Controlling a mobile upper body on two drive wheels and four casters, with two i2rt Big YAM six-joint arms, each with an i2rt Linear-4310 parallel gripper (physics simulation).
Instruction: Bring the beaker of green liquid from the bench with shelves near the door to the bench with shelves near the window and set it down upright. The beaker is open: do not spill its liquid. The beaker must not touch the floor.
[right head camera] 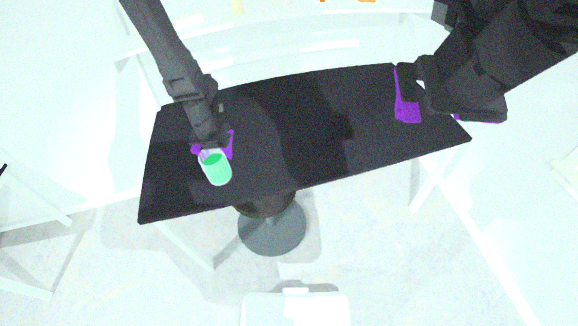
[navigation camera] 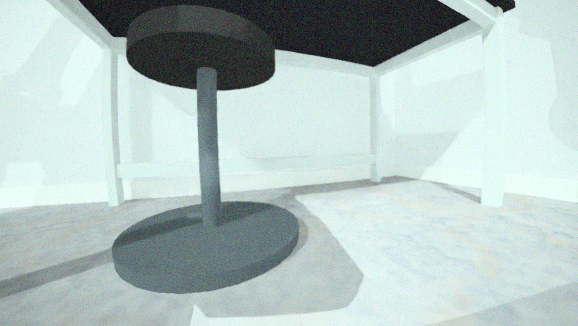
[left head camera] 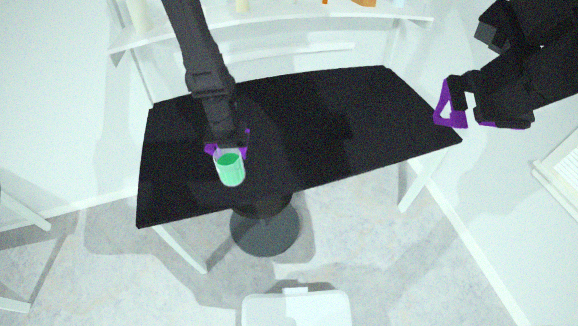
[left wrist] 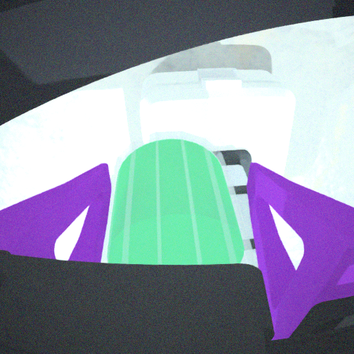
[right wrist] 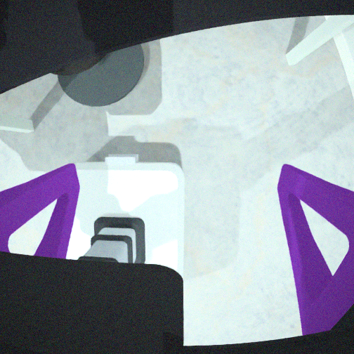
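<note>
The beaker of green liquid [left head camera: 229,166] is clear, upright and held between the purple fingers of my left gripper [left head camera: 227,146]. It hangs over the front left part of the black bench top [left head camera: 282,133]. It also shows in the right head view [right head camera: 214,167] and fills the middle of the left wrist view [left wrist: 173,207], between the two fingers. My right gripper [left head camera: 469,117] is open and empty, at the bench's right edge. In the right wrist view its fingers [right wrist: 177,218] stand wide apart over the floor.
White shelves [left head camera: 258,24] with small items rise behind the bench. A round grey stool [left head camera: 264,227] stands under the bench's front edge; its post and base fill the navigation view [navigation camera: 205,202]. White bench legs [navigation camera: 491,117] stand at the right. My white base [left head camera: 295,306] is below.
</note>
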